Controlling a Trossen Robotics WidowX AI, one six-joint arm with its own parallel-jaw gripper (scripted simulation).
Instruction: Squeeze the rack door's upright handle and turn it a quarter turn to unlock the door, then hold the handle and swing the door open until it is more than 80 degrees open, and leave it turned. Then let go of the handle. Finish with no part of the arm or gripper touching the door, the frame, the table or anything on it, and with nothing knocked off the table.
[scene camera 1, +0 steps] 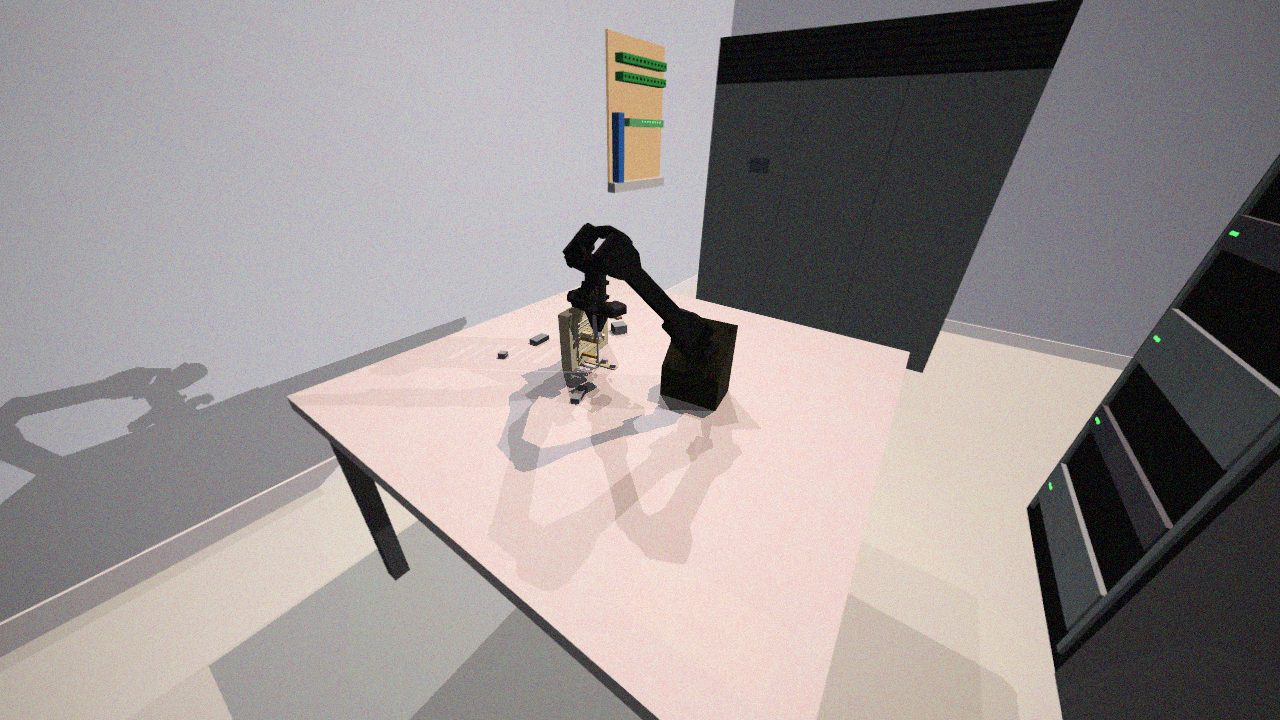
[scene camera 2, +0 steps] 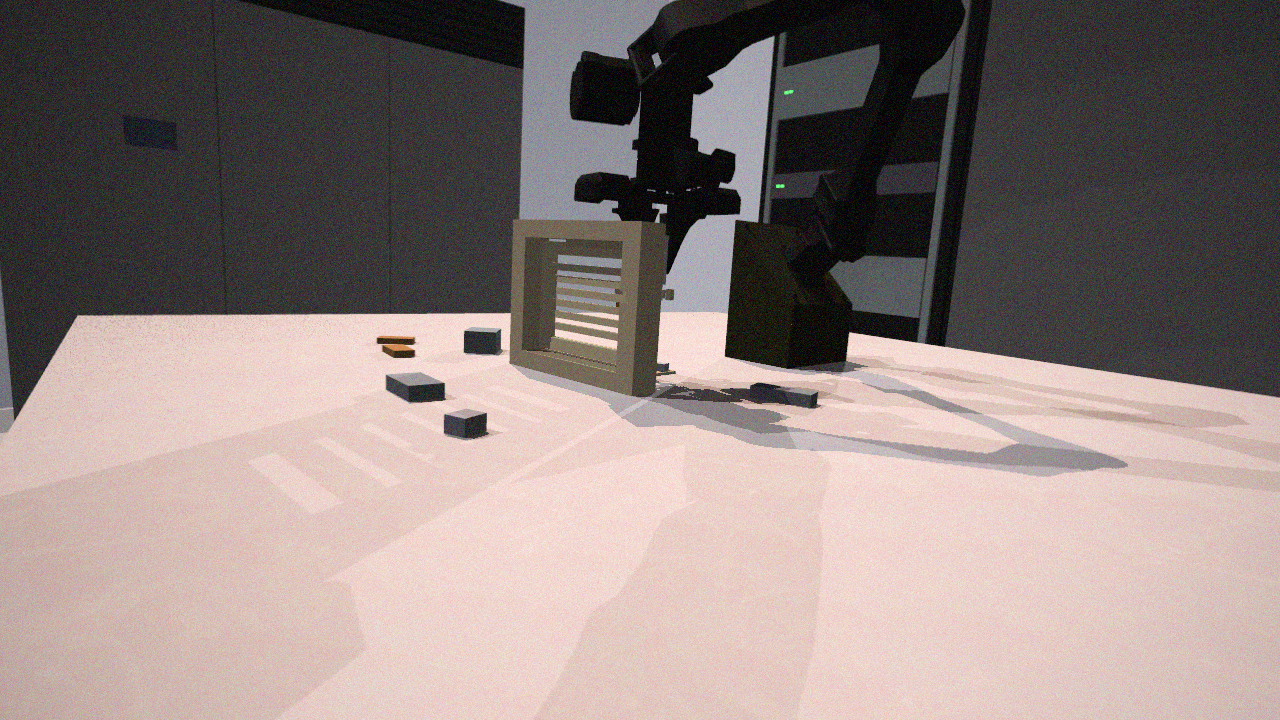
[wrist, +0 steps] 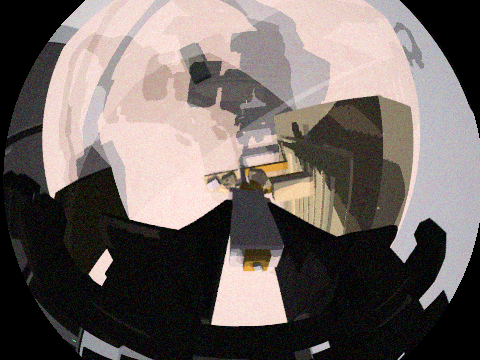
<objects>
gripper: scene camera 1; scene camera 2 655,273; wrist
same spot on gripper: (scene camera 1: 596,310) = (wrist: 286,287)
same spot on tan rack frame: (wrist: 379,131) = (scene camera 1: 571,315)
</objects>
